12 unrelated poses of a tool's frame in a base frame.
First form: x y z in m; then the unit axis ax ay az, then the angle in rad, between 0 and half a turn.
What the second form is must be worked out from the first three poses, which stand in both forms.
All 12 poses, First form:
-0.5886, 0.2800, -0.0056, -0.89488, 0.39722, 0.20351, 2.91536
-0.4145, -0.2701, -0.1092, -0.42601, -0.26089, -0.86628, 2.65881
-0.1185, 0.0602, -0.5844, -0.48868, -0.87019, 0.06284, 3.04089
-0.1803, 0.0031, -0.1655, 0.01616, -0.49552, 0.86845, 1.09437
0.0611, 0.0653, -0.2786, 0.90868, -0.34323, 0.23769, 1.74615
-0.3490, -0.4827, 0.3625, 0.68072, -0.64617, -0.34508, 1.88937
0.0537, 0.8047, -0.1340, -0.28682, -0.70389, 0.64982, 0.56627
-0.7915, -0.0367, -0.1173, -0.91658, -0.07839, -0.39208, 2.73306
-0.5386, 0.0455, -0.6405, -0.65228, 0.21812, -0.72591, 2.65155
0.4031, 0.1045, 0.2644, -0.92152, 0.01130, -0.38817, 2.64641
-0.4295, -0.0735, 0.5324, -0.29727, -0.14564, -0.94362, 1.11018
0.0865, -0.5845, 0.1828, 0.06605, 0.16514, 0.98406, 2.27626
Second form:
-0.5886, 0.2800, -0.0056, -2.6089, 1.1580, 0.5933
-0.4145, -0.2701, -0.1092, -1.1327, -0.6937, -2.3033
-0.1185, 0.0602, -0.5844, -1.4860, -2.6462, 0.1911
-0.1803, 0.0031, -0.1655, 0.0177, -0.5423, 0.9504
0.0611, 0.0653, -0.2786, 1.5867, -0.5993, 0.4150
-0.3490, -0.4827, 0.3625, 1.2861, -1.2209, -0.6520
0.0537, 0.8047, -0.1340, -0.1624, -0.3986, 0.3680
-0.7915, -0.0367, -0.1173, -2.5051, -0.2142, -1.0716
-0.5386, 0.0455, -0.6405, -1.7296, 0.5784, -1.9248
0.4031, 0.1045, 0.2644, -2.4387, 0.0299, -1.0273
-0.4295, -0.0735, 0.5324, -0.3300, -0.1617, -1.0476
0.0865, -0.5845, 0.1828, 0.1503, 0.3759, 2.2400

